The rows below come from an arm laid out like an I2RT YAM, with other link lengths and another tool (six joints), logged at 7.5 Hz.
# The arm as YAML. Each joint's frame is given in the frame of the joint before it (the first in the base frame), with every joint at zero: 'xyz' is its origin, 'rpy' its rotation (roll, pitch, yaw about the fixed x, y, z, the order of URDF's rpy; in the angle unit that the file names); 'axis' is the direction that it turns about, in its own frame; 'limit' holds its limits. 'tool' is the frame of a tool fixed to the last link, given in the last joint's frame.
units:
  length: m
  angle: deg
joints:
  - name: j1
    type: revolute
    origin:
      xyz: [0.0, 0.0, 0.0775]
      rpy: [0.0, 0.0, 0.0]
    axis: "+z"
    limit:
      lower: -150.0
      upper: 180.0
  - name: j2
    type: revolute
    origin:
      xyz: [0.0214, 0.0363, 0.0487]
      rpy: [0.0, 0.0, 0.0]
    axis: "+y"
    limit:
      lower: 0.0
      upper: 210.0
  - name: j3
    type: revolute
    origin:
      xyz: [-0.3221, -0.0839, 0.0]
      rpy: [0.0, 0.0, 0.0]
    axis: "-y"
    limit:
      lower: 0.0
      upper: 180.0
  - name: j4
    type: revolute
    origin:
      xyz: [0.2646, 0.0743, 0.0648]
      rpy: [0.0, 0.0, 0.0]
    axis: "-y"
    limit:
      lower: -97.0
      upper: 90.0
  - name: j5
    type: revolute
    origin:
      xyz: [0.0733, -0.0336, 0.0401]
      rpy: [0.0, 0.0, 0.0]
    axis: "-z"
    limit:
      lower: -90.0
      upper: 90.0
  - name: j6
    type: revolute
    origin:
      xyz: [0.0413, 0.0, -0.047]
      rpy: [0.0, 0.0, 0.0]
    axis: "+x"
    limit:
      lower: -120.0
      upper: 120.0
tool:
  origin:
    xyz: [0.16, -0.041, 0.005]
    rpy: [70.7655, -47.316, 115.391]
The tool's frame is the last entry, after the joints.
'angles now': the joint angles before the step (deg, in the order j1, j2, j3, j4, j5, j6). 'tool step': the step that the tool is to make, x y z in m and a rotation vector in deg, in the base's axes. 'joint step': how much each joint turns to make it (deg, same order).
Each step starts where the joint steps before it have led.
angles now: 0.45, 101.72, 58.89, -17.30, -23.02, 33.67
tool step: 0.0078, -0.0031, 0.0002, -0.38, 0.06, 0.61
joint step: -0.45, 1.41, 2.02, -1.15, -0.19, -1.20
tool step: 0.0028, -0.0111, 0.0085, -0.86, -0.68, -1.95
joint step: -0.87, -0.94, 0.61, -0.64, 1.28, 0.56
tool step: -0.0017, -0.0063, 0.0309, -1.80, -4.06, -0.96
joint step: 0.11, -5.09, -0.85, -0.16, 2.04, -0.03
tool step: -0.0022, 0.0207, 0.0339, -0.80, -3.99, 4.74
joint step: 2.45, -4.19, 0.98, -2.05, -0.67, -2.50
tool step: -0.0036, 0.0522, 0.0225, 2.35, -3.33, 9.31
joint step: 4.77, -1.74, 0.86, -0.06, -4.48, -2.41
